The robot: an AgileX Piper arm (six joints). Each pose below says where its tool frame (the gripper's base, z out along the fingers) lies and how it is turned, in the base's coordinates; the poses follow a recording.
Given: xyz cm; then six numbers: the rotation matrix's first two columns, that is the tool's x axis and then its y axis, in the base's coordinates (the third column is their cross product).
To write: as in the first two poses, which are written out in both.
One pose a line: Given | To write
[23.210, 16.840, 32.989, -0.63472, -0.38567, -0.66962, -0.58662, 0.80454, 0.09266] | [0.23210, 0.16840, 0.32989, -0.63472, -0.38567, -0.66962, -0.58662, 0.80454, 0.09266]
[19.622, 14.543, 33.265, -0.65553, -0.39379, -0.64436, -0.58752, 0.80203, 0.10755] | [0.19622, 0.14543, 0.33265, -0.65553, -0.39379, -0.64436, -0.58752, 0.80203, 0.10755]
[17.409, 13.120, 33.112, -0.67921, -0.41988, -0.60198, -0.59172, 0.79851, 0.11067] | [0.17409, 0.13120, 0.33112, -0.67921, -0.41988, -0.60198, -0.59172, 0.79851, 0.11067]
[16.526, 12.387, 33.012, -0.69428, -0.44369, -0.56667, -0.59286, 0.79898, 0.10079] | [0.16526, 0.12387, 0.33012, -0.69428, -0.44369, -0.56667, -0.59286, 0.79898, 0.10079]
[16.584, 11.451, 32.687, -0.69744, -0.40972, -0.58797, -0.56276, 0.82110, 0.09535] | [0.16584, 0.11451, 0.32687, -0.69744, -0.40972, -0.58797, -0.56276, 0.82110, 0.09535]
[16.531, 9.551, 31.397, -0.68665, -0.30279, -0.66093, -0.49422, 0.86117, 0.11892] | [0.16531, 0.09551, 0.31397, -0.68665, -0.30279, -0.66093, -0.49422, 0.86117, 0.11892]
